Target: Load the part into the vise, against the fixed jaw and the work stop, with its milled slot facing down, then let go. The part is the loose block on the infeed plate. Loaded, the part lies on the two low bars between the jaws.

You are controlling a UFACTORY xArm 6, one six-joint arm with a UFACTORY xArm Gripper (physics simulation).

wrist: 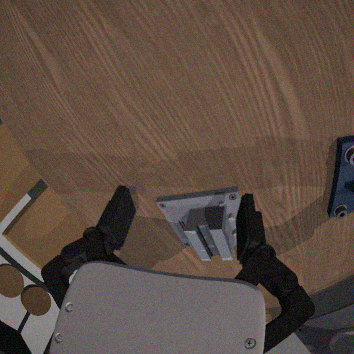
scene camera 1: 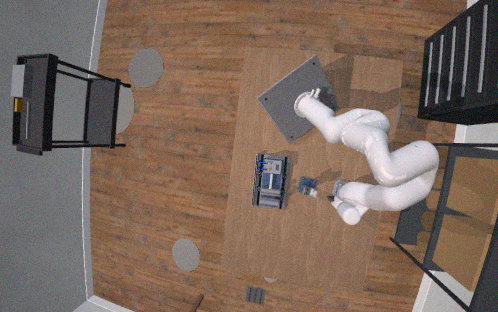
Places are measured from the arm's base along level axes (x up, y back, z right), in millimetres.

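Where they show: gripper, fingertip midpoint: (wrist: 183, 202); arm's base, origin of the base link: (wrist: 351, 341) (scene camera 1: 306, 104).
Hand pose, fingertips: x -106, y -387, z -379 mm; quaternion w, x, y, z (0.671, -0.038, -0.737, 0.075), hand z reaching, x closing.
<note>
Each offset is from my fingertips to the top centre of the thing. "spot": to the spot under its first point.
The loose block {dx -5, dy +71, dz +14 mm} (wrist: 221, 244) is grey and sits on the light-grey infeed plate {spot: dx -35, dy +45, dz -29 mm} (wrist: 173, 207) (scene camera 1: 338, 183) in the wrist view, its long slot facing up toward the camera. My gripper (wrist: 183, 202) (scene camera 1: 333, 199) is open and empty. In the wrist view its fingers stand wide apart, with the block and most of the plate showing between them, nearer the right finger. The height of the fingertips over the block is hard to judge. The vise {dx +56, dy -55, dz +380 mm} (scene camera 1: 270, 182) stands left of the plate in the scene view; its jaws, low bars and work stop are too small to tell apart.
A small blue fixture {spot: dx +24, dy +20, dz +196 mm} (scene camera 1: 307, 185) (wrist: 344, 182) stands between the vise and the infeed plate. The arm's base is on a large grey plate (scene camera 1: 285, 102) behind them. A black cabinet (scene camera 1: 462, 65) and a black-framed unit (scene camera 1: 442, 200) stand at the right.
</note>
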